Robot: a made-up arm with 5 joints.
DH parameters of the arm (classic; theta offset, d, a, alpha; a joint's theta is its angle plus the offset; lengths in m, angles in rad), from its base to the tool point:
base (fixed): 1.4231 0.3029 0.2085 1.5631
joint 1: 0 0.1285 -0.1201 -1.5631
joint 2: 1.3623 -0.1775 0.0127 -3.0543
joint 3: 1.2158 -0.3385 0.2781 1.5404
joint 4: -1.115 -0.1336 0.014 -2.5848
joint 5: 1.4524 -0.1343 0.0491 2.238
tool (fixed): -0.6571 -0.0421 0 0
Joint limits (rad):
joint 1: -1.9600..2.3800
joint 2: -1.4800..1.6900
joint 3: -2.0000..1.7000
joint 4: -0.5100..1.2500
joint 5: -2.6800..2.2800
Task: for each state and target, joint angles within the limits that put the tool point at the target. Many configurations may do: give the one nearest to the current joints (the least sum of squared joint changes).
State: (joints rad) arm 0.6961 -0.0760 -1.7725 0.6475 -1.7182
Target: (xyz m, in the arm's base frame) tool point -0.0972 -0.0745 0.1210
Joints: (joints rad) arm 1.4428 0.2333 -2.0000 0.0441 -1.5516
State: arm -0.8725 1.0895 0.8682 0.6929 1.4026
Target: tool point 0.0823 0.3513 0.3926
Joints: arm -0.4831 1.1958 0.8663 0.3503 1.3270
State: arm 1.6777 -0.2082 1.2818 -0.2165 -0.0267
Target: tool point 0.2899 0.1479 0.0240
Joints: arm 2.0912 -0.5442 1.6623 -0.3824 0.0091
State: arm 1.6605 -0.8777 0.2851 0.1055 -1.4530
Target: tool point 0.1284 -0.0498 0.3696
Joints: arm 1.8225 -0.1651 -0.2952 -0.3219 -1.3408
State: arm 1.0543 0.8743 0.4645 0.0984 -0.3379
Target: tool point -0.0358 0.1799 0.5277
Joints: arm 0.3535 1.1325 0.1598 0.2912 -0.3892
